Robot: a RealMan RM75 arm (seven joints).
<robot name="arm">
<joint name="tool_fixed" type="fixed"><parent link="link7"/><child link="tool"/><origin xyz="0 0 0"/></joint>
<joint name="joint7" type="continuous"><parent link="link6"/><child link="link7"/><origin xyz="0 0 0.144"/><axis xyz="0 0 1"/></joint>
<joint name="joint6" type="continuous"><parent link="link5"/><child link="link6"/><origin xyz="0 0 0"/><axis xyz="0 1 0"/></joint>
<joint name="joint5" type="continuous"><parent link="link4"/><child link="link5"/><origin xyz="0 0 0.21"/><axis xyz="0 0 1"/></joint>
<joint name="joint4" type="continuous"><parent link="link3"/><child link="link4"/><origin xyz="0 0 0"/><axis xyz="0 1 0"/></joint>
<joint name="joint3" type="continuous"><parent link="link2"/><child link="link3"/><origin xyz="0 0 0.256"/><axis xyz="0 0 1"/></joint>
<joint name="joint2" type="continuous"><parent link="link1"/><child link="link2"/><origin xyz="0 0 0"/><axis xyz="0 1 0"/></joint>
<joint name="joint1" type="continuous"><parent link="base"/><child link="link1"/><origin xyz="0 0 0.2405"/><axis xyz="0 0 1"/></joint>
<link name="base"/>
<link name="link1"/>
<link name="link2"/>
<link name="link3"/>
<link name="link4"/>
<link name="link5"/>
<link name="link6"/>
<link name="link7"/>
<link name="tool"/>
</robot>
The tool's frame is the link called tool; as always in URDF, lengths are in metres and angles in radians. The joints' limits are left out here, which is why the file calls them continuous.
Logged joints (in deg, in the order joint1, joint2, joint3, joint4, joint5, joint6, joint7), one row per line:
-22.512, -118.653, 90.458, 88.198, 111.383, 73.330, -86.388
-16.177, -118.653, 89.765, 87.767, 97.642, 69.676, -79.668
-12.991, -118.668, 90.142, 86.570, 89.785, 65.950, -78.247
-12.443, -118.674, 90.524, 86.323, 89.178, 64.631, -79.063
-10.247, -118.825, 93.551, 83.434, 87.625, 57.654, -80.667
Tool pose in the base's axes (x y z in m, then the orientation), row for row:
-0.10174, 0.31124, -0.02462, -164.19, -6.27, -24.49
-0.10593, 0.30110, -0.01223, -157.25, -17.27, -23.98
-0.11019, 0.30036, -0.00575, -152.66, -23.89, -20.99
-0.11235, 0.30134, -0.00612, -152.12, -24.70, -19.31
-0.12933, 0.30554, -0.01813, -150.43, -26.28, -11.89
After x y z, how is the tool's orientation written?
As angles about the fixed x, y, z axes (roll, pitch, yaw), in degrees.
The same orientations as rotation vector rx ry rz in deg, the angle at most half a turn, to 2 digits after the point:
-161.84, 33.84, -13.72
-156.19, 28.22, -30.20
-151.89, 20.13, -38.61
-151.31, 17.36, -39.16
-149.01, 6.30, -38.63

